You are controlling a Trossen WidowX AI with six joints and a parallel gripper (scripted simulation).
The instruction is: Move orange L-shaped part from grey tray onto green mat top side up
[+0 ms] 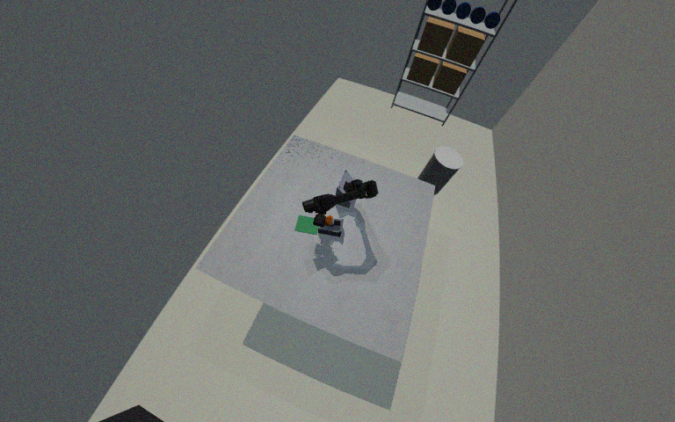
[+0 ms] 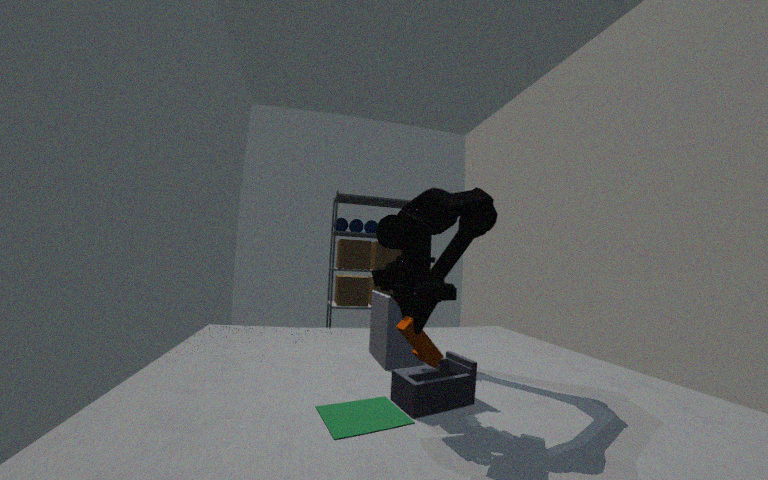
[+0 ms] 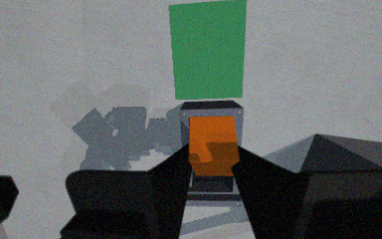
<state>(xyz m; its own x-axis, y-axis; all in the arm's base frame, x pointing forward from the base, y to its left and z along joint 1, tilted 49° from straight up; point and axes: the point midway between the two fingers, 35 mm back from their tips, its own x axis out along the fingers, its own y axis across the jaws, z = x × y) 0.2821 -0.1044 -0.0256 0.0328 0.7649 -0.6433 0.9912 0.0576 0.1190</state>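
My gripper tip is 17 cm above the green mat and 9 cm to the left of it. From my gripper tip the other things lie so: orange l-shaped part (3 cm to the left, 3 cm below, 2 cm behind).
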